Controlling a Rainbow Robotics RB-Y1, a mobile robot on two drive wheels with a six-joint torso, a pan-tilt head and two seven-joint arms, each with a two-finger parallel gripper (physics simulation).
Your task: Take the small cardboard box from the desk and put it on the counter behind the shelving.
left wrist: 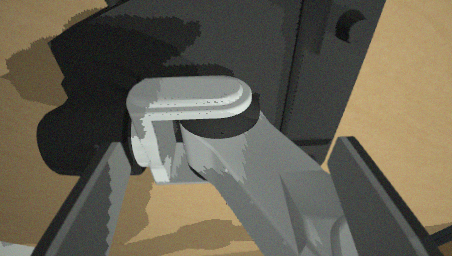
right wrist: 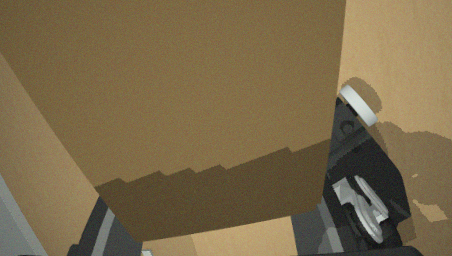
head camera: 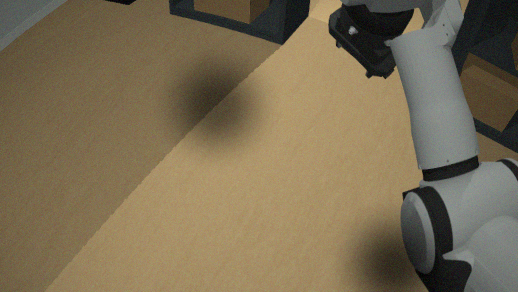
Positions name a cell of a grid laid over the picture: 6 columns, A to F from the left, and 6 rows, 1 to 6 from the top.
In view: the left gripper (left wrist: D4), the right gripper (head camera: E2) and a small cardboard box (right wrist: C3).
The left wrist view misses the small cardboard box: it is out of frame.
